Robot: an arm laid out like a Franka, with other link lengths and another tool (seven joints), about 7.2 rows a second.
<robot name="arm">
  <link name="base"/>
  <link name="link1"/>
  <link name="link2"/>
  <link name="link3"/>
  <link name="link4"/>
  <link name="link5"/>
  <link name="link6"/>
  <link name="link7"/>
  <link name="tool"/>
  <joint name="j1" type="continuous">
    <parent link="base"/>
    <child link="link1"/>
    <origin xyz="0 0 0.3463"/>
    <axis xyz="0 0 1"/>
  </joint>
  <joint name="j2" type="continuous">
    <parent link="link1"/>
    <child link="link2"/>
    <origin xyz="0 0 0" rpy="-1.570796 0 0"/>
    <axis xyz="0 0 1"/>
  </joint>
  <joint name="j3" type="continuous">
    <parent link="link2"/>
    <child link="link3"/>
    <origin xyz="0 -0.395 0" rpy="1.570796 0 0"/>
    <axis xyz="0 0 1"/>
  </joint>
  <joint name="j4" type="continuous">
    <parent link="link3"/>
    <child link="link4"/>
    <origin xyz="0.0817 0 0" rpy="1.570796 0 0"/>
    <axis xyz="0 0 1"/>
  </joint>
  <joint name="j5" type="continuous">
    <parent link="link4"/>
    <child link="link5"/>
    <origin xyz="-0.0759 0.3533 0" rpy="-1.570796 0 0"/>
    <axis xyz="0 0 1"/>
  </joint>
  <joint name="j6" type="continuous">
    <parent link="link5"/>
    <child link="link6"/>
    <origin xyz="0 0 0" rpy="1.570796 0 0"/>
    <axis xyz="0 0 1"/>
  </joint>
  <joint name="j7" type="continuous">
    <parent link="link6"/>
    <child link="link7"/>
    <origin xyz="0.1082 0 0" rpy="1.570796 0 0"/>
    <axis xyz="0 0 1"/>
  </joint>
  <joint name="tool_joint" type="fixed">
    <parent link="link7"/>
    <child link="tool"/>
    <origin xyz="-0.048 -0.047 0.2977" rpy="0 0.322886 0.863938"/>
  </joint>
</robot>
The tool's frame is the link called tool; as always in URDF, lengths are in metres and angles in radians. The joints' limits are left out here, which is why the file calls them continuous.
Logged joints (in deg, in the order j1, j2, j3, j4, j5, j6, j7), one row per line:
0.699 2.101 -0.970 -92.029 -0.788 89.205 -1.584
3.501 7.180 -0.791 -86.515 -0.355 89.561 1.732
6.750 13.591 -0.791 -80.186 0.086 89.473 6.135
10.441 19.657 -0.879 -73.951 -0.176 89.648 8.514
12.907 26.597 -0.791 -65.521 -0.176 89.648 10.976
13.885 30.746 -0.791 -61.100 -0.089 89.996 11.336
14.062 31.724 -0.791 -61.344 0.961 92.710 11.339
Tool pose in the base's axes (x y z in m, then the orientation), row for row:
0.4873 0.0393 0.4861 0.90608 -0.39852 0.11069 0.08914
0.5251 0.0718 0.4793 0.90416 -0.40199 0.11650 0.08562
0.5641 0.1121 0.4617 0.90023 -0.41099 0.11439 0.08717
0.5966 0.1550 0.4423 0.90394 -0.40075 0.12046 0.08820
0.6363 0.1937 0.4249 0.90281 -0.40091 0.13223 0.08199
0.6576 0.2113 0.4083 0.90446 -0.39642 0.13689 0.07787
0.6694 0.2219 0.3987 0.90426 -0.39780 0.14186 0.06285
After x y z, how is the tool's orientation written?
As a quaternion, x y z w.
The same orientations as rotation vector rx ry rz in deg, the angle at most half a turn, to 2 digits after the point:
154.44 -67.93 18.87
154.43 -68.66 19.90
153.62 -70.13 19.52
154.16 -68.35 20.54
154.53 -68.62 22.63
155.20 -68.02 23.49
156.56 -68.87 24.56

